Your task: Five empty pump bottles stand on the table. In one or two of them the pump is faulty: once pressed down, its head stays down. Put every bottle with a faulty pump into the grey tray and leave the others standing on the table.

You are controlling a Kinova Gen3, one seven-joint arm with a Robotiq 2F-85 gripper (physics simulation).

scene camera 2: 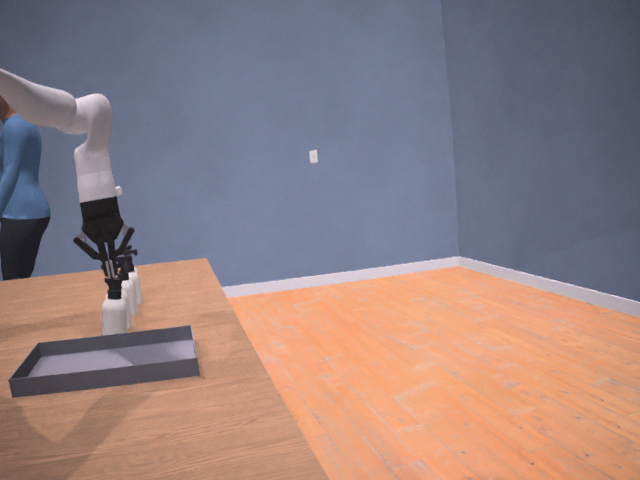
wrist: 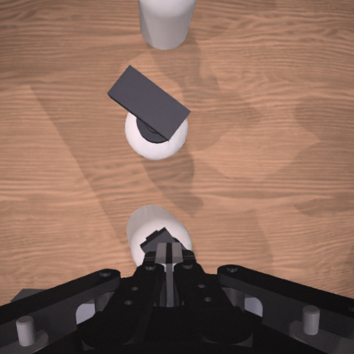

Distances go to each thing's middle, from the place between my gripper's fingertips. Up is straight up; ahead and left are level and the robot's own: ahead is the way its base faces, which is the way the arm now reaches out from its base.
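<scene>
My hand: 11 cm above the grey tray [scene camera 2: 95, 362], 3 cm past it, 18 cm to the left of it.
</scene>
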